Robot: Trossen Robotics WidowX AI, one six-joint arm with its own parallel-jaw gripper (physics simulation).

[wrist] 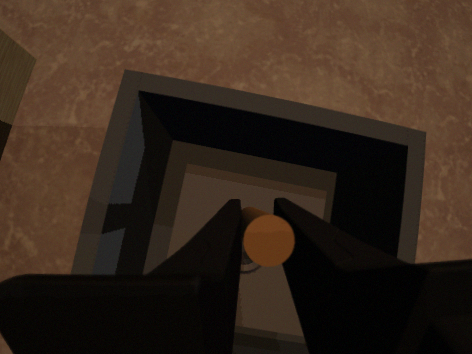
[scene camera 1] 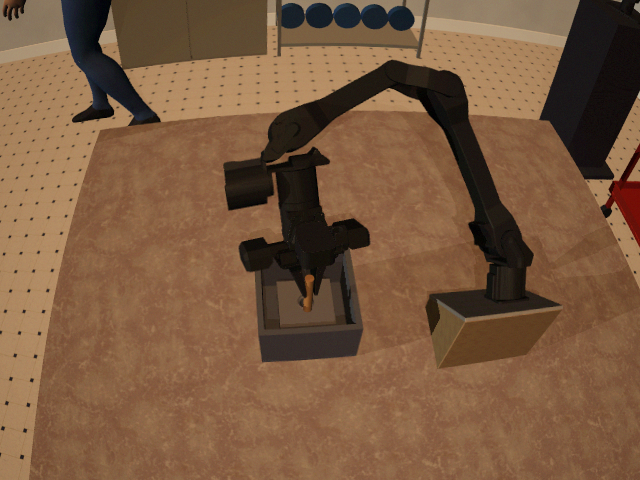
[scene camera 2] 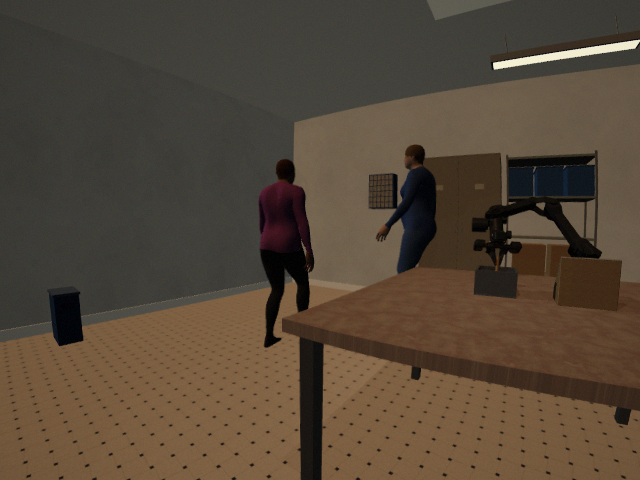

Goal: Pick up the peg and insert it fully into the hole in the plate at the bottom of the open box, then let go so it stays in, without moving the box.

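Places are measured from the arm's base along level axes (x back, y right, z up), in centimetres.
Where they show: gripper, between the fingertips: (wrist: 256, 209) (scene camera 1: 310, 295) (scene camera 2: 497, 265); arm's base, origin of its link: (scene camera 1: 506, 298) (scene camera 2: 592, 275).
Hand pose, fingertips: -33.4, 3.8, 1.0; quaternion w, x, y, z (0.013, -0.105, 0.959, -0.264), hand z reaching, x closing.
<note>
Things, the pixels of their top centre, and the offset from my fingertips, as dx, dy, dz. "*": a spot on its surface instead. Level surfaces: height alone.
- orange peg, centre of its top: (wrist: 273, 232) (scene camera 1: 309, 279) (scene camera 2: 497, 256) -0.2, +0.7, +3.5
- dark grey box, centre of its top: (wrist: 250, 261) (scene camera 1: 306, 289) (scene camera 2: 496, 268) -0.3, +2.3, -1.7
- pale plate, centre of its top: (wrist: 244, 250) (scene camera 1: 305, 301) -0.3, +2.3, -5.4
- hole, a spot on its surface: (wrist: 248, 268) (scene camera 1: 302, 296) * -0.8, +3.4, -5.5
- brown table, height of its surface: dz -11.5
An orange peg (scene camera 1: 308, 293) (scene camera 2: 497, 260) (wrist: 269, 240) is held close to upright. My gripper (scene camera 1: 309, 292) (scene camera 2: 497, 262) (wrist: 256, 209) is shut on it, with the fingertips at its sides inside the open box. The dark grey box (scene camera 1: 310, 344) (scene camera 2: 495, 283) (wrist: 275, 103) stands on the table. The pale plate (scene camera 1: 289, 316) (wrist: 207, 200) lies at its bottom. The hole (scene camera 1: 301, 302) (wrist: 248, 268) shows partly behind the peg. In scene camera 1, the peg's lower end appears slightly right of and nearer the camera than the hole. Its height over the plate is hard to tell.
The arm's base stands on a wooden block (scene camera 1: 496, 338) (scene camera 2: 589, 284) to the right of the box. The box walls rise around the fingers. The brown table (scene camera 1: 180, 403) (scene camera 2: 439, 320) carries both. Two people (scene camera 2: 283, 222) (scene camera 2: 417, 206) stand beyond the table.
</note>
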